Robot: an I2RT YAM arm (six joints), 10 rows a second.
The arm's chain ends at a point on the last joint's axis. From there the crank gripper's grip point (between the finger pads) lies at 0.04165 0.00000 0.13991 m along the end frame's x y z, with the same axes.
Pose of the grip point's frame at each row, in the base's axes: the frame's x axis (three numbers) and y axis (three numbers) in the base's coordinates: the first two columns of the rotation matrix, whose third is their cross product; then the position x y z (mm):
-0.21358 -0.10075 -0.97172 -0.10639 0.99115 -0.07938 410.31 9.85 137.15
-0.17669 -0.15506 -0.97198 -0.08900 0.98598 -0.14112 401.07 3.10 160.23
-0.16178 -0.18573 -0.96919 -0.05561 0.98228 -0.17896 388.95 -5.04 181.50
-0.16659 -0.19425 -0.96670 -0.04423 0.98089 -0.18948 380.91 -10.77 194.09
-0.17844 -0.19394 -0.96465 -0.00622 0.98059 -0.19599 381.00 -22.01 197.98
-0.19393 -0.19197 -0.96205 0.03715 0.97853 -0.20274 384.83 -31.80 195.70
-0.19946 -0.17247 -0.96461 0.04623 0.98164 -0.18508 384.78 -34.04 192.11
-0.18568 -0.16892 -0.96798 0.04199 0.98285 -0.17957 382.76 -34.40 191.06
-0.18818 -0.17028 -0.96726 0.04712 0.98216 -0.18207 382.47 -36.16 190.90
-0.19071 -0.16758 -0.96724 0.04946 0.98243 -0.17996 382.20 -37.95 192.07
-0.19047 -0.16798 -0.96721 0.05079 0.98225 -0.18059 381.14 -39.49 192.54
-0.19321 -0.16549 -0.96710 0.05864 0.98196 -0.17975 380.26 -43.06 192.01
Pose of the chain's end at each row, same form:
-0.21358 -0.10075 -0.97172 -0.10639 0.99115 -0.07938 283.34 1.95 208.74
-0.17669 -0.15506 -0.97198 -0.08900 0.98598 -0.14112 271.28 0.94 227.02
-0.16178 -0.18573 -0.96919 -0.05561 0.98228 -0.17896 257.84 -0.79 245.55
-0.16659 -0.19425 -0.96670 -0.04423 0.98089 -0.18948 250.03 -4.25 258.42
-0.17844 -0.19394 -0.96465 -0.00622 0.98059 -0.19599 250.77 -9.88 262.81
-0.19393 -0.19197 -0.96205 0.03715 0.97853 -0.20274 255.75 -13.30 261.32
-0.19946 -0.17247 -0.96461 0.04623 0.98164 -0.18508 256.14 -15.45 258.56
-0.18568 -0.16892 -0.96798 0.04199 0.98285 -0.17957 253.14 -17.01 255.92
-0.18818 -0.17028 -0.96726 0.04712 0.98216 -0.18207 253.06 -17.90 255.92
-0.19071 -0.16758 -0.96724 0.04946 0.98243 -0.17996 252.97 -19.48 257.41
-0.19047 -0.16798 -0.96721 0.05079 0.98225 -0.18059 251.91 -20.81 257.81
-0.19321 -0.16549 -0.96710 0.05864 0.98196 -0.17975 251.28 -23.37 257.48

